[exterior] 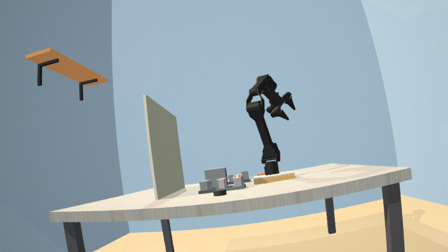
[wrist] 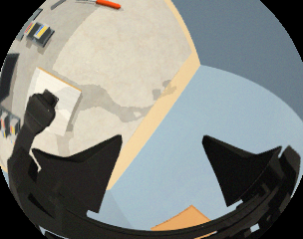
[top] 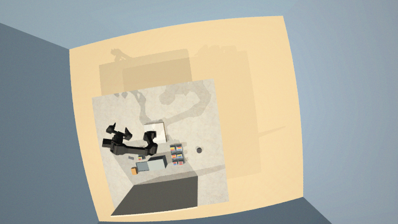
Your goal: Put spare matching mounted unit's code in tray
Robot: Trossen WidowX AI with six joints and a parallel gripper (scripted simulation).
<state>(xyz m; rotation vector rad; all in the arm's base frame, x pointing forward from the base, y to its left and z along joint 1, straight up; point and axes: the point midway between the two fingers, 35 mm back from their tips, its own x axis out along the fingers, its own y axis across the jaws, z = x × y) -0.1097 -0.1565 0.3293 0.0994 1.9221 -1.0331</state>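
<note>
Now: the grey spare 38 cm to the left of my gripper tip, 33 cm ahead of it and 29 cm below it. Also, from my gripper tip: grey mounted unit: 41 cm ahead, 28 cm below, 22 cm to the left; then tall upright panel: 64 cm ahead, 27 cm to the left, 11 cm below.
</note>
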